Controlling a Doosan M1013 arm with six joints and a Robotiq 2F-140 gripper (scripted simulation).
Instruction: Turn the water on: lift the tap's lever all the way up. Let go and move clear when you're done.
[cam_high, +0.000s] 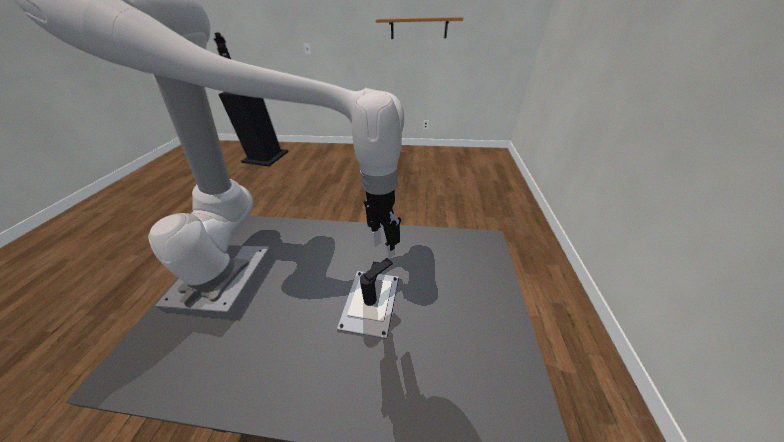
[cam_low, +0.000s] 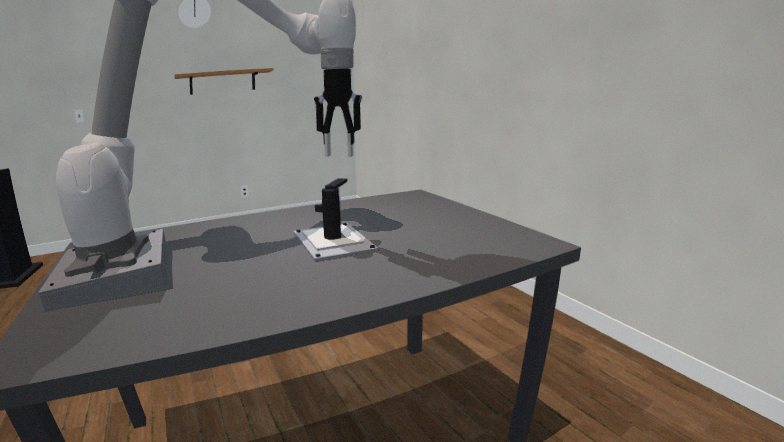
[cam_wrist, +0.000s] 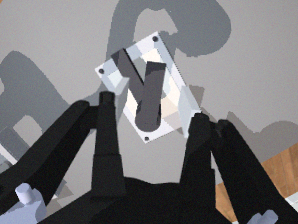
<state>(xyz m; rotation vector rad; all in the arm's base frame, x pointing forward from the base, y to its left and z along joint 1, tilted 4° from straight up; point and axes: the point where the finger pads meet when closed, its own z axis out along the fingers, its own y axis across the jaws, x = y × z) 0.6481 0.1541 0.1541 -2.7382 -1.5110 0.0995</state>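
My hand is 2 cm past the tap lever, 2 cm to the left of it and 10 cm above it. Round my hand: black tap 3 cm behind, 5 cm to the right, 16 cm below.
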